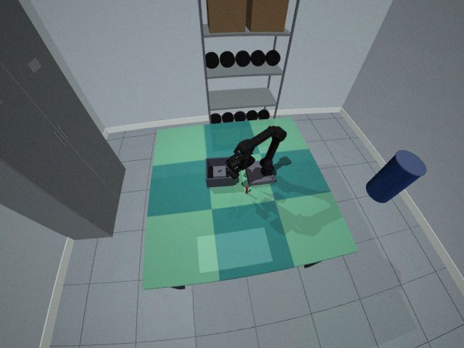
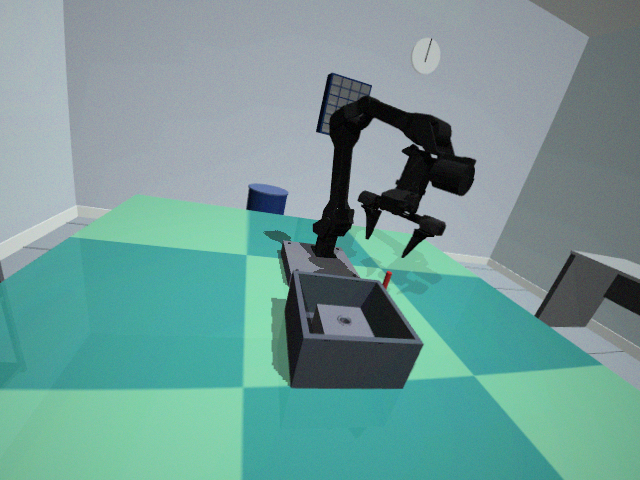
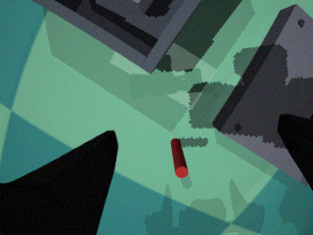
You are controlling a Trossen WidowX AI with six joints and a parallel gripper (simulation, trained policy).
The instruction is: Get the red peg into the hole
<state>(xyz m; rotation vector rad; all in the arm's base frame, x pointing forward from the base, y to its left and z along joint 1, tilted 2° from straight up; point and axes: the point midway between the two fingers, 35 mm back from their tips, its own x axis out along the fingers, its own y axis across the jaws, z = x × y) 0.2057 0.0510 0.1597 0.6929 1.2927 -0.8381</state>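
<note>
Now: gripper tip 4 cm past the red peg, 7 cm to the right of it and 12 cm above it. The rest, counted from my gripper tip: plate (12 cm ahead, 12 cm to the right, 11 cm below); box (12 cm ahead, 12 cm to the right, 13 cm below).
</note>
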